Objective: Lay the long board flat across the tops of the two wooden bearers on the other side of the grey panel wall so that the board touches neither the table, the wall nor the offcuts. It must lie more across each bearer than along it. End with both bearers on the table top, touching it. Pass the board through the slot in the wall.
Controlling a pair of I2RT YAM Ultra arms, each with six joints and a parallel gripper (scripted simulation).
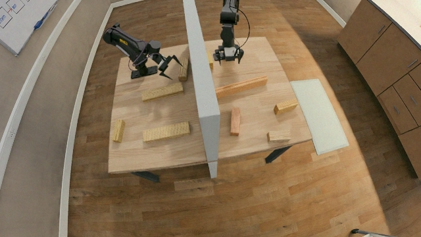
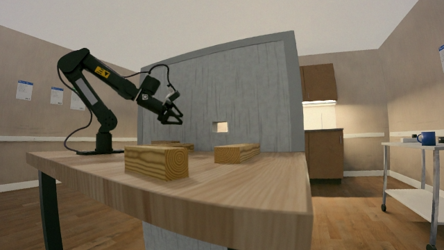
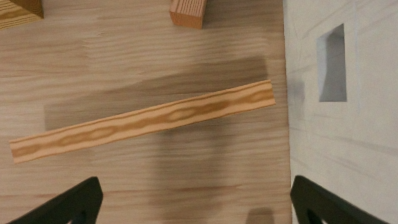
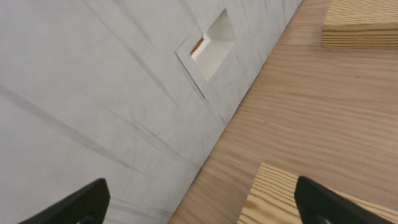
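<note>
My left hand is 190 mm above the long board, 80 mm to the right of it and 30 mm short of it. From my left hand the other things lie so: small block (690 mm to the right, 200 mm below, 150 mm ahead).
</note>
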